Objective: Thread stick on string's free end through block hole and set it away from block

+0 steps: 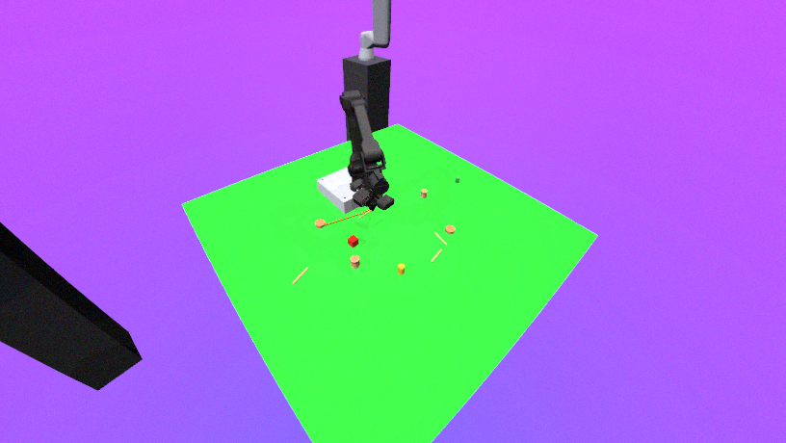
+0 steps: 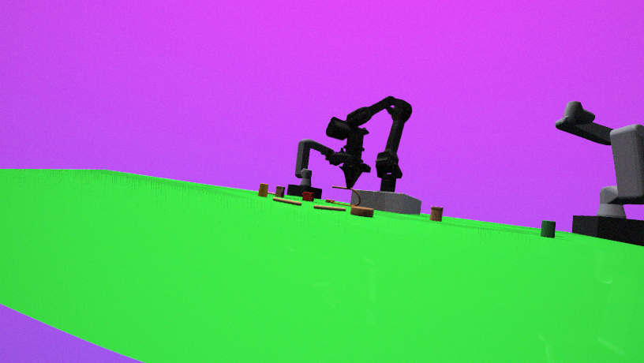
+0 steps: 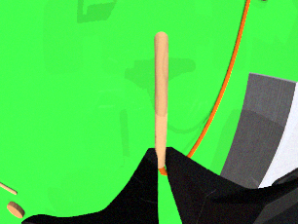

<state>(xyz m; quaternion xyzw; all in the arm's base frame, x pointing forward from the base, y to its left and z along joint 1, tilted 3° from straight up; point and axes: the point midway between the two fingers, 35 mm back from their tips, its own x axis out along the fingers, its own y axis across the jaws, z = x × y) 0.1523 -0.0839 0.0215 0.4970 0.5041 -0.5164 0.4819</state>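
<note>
The red block is 40 mm ahead of my gripper tip, 140 mm to the right of it and 40 mm below it. From my gripper tip the other things lie so: round wooden button: 140 mm behind, 160 mm to the right, 50 mm below; then thin wooden stick: 10 mm to the right; then tan cylinder: 110 mm ahead, 210 mm to the right, 40 mm below.
</note>
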